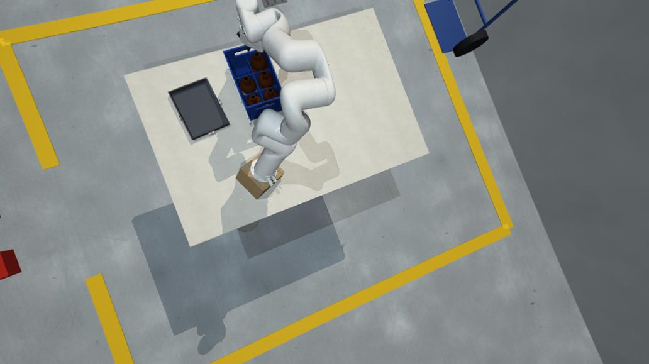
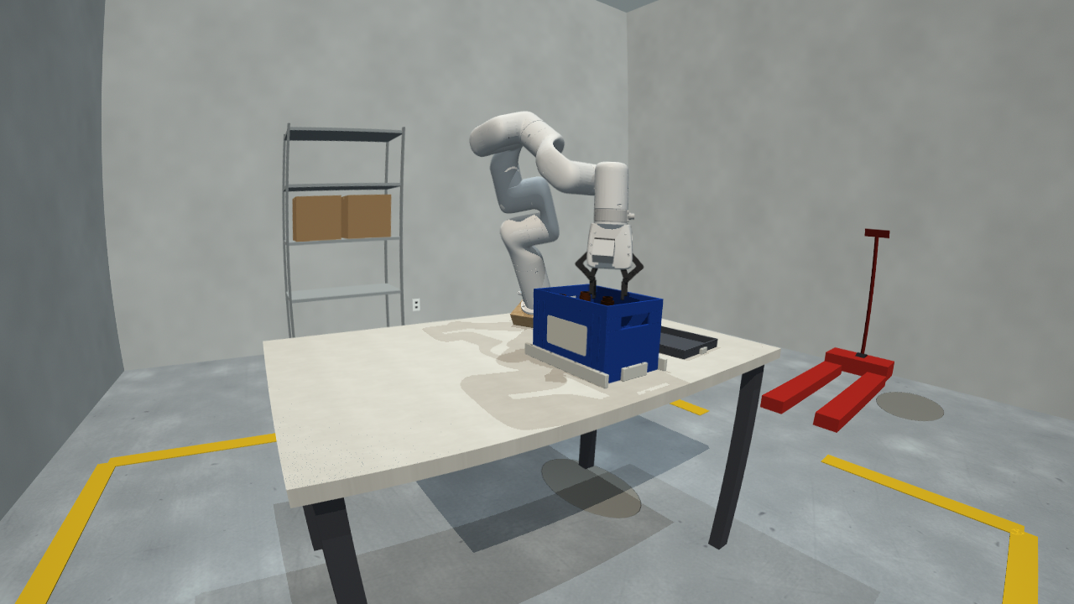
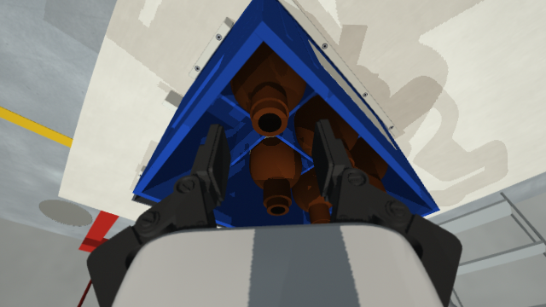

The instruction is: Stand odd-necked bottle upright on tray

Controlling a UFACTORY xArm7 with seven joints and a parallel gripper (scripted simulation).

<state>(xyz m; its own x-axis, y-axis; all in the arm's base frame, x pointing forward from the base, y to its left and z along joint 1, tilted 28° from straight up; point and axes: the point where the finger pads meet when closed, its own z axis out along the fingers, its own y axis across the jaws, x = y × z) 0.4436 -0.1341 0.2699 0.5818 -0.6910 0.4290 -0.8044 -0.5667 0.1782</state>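
Right now my hand is 80 mm past the blue crate, 60 mm to the right of it and 110 mm above it. Round my hand: dark grey tray (40 mm behind, 350 mm to the left, 180 mm below).
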